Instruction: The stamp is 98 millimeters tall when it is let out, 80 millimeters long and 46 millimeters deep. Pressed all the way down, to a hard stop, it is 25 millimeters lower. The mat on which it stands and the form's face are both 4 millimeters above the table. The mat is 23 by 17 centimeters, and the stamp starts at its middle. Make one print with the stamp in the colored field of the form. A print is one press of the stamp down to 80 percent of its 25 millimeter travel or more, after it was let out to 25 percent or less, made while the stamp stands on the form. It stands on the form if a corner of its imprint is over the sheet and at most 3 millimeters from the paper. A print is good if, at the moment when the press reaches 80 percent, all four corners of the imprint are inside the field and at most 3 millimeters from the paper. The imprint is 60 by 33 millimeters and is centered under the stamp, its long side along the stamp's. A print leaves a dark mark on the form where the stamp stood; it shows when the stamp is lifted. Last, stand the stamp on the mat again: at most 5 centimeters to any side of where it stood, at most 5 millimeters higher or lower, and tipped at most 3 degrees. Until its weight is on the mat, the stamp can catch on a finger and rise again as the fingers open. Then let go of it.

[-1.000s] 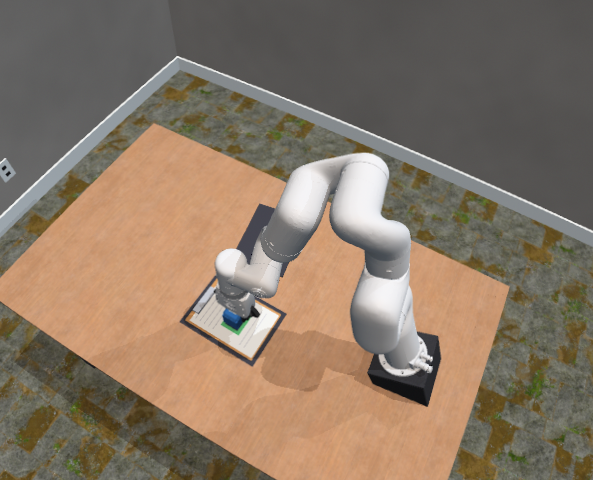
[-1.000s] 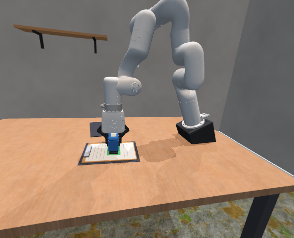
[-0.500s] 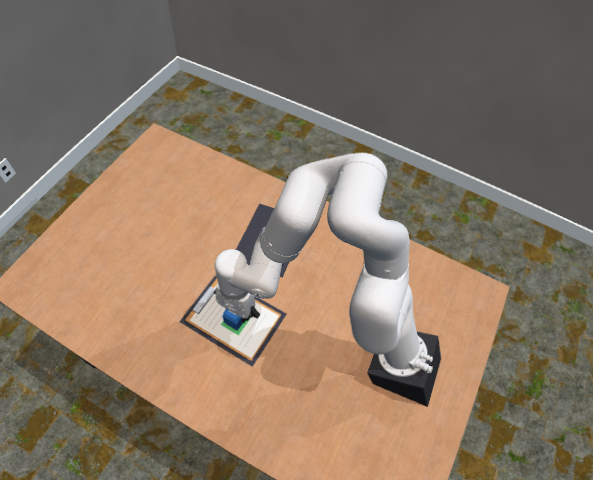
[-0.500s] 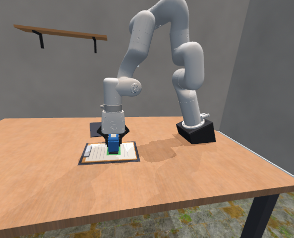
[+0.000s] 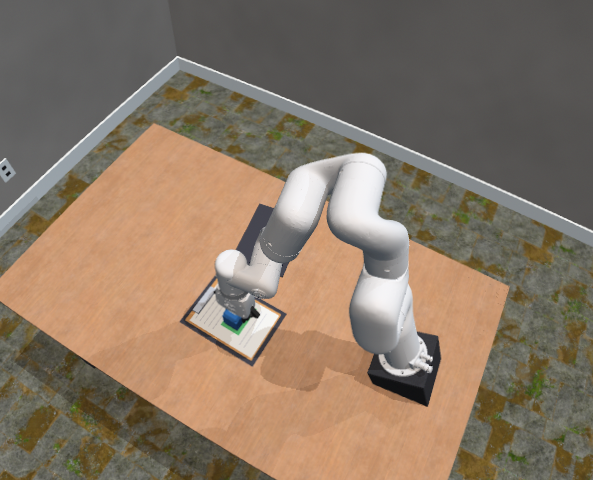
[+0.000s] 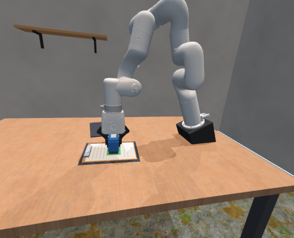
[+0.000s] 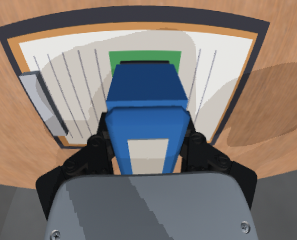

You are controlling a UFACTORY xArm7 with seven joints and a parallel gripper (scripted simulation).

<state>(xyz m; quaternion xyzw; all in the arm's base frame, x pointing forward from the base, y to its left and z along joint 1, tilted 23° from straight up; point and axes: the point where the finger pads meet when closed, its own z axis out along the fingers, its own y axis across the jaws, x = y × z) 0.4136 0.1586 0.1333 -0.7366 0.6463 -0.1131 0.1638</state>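
Right now the black stamp base is 20 mm below my hand. The rest, counted from my hand: dark mat (260 mm to the right, 100 mm ahead, 40 mm below); blue stamp (right at my hand); form (40 mm below, 20 mm ahead, 10 mm to the left).
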